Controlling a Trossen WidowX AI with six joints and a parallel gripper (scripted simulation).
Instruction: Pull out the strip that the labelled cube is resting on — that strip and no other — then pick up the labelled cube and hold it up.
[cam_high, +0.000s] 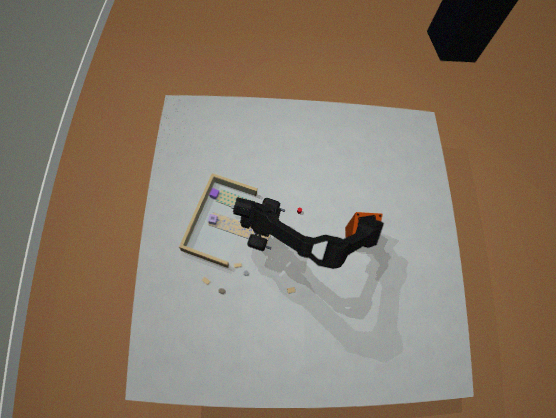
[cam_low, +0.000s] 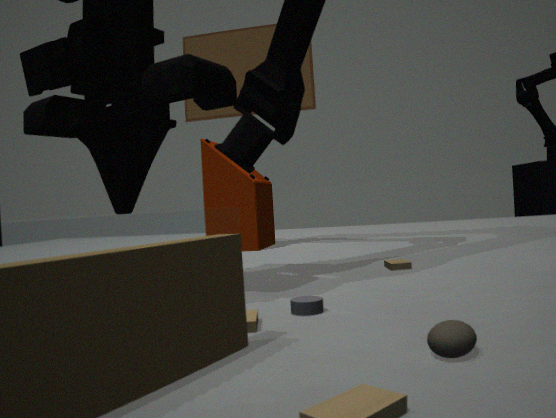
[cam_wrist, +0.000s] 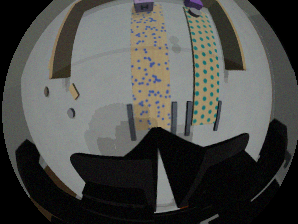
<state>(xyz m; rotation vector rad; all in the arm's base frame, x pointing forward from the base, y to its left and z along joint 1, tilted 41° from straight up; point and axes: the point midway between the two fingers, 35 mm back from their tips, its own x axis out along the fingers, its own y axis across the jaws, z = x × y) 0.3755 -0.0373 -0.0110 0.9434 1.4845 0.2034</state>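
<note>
Right now the small red ball is 16 cm behind my gripper tip, 9 cm to the right of it and 5 cm below it. The rest, counted from my gripper tip: brown pebble: 17 cm ahead, 20 cm to the left, 6 cm below; grey disc: 8 cm ahead, 14 cm to the left, 6 cm below.
</note>
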